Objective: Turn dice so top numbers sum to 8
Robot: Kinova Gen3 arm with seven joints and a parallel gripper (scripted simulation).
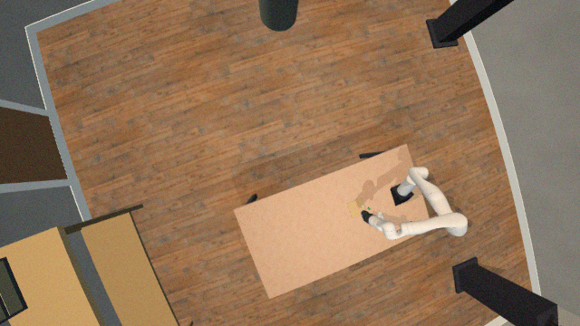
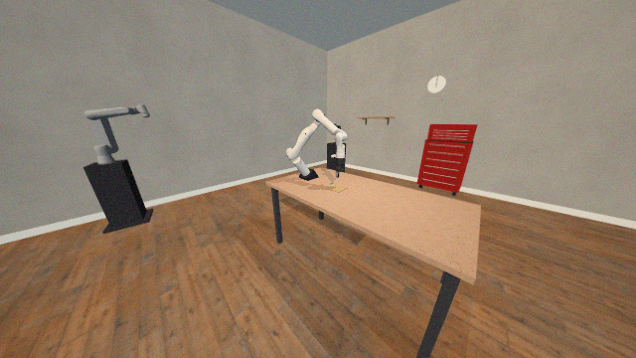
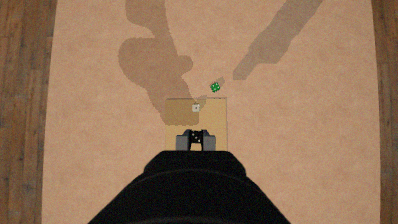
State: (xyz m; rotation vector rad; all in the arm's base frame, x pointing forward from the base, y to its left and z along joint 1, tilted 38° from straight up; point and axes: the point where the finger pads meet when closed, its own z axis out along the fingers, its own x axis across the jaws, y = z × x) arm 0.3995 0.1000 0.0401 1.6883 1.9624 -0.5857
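Right now the tan mat is 120 mm below my hand. Round my hand: black die (10 mm below); then green die (120 mm below, 100 mm behind, 30 mm to the left); then white die (110 mm below, 50 mm behind, 10 mm to the right).
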